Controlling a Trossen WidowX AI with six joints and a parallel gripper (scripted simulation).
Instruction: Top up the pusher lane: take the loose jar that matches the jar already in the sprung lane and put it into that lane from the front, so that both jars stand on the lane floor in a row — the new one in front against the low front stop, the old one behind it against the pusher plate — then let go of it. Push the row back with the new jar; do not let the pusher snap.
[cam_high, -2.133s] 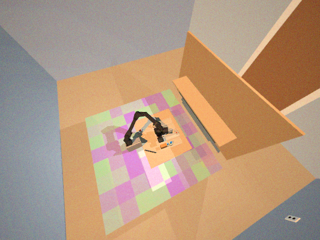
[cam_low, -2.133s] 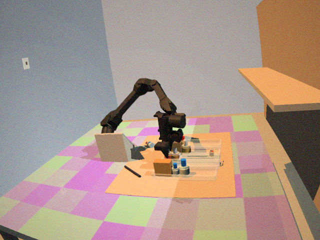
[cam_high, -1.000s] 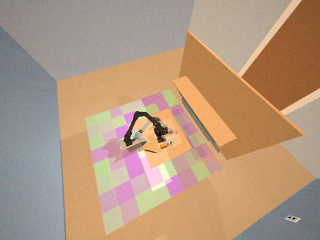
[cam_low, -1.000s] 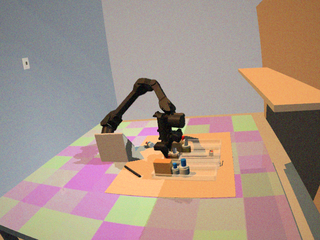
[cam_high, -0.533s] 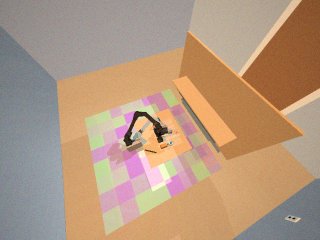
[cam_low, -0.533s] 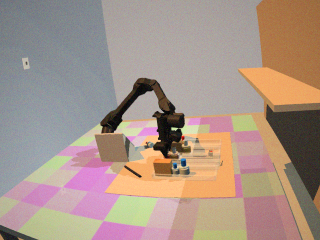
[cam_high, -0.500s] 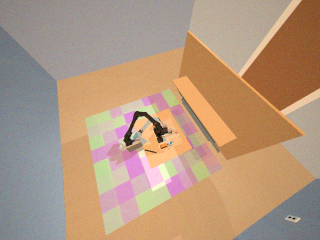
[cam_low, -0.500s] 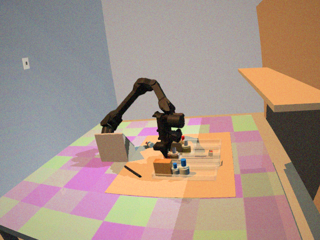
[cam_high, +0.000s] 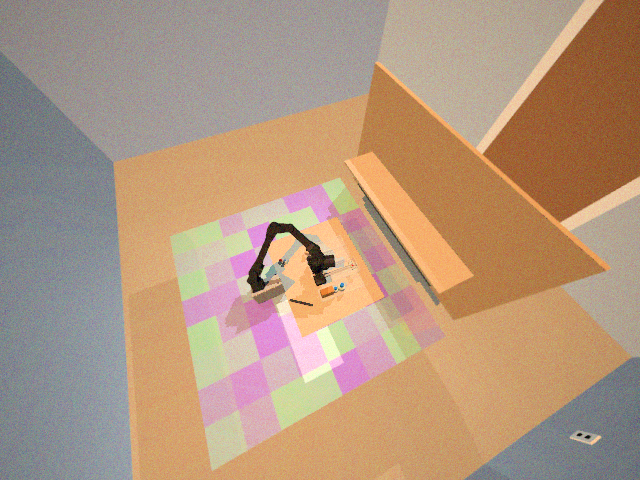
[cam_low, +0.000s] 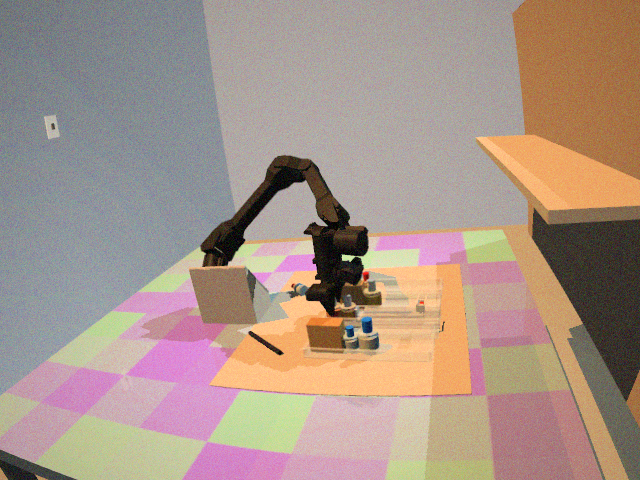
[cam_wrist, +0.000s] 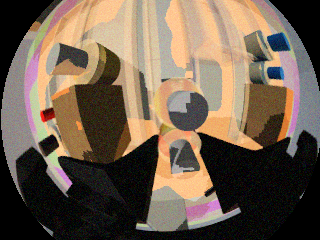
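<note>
Now: the clear lane rack 150 mm ahead of my gripper tip, 20 mm to the right of it and 10 mm below it. The rest, counted from my gripper tip: black pen 140 mm behind, 120 mm to the right, 20 mm below.
</note>
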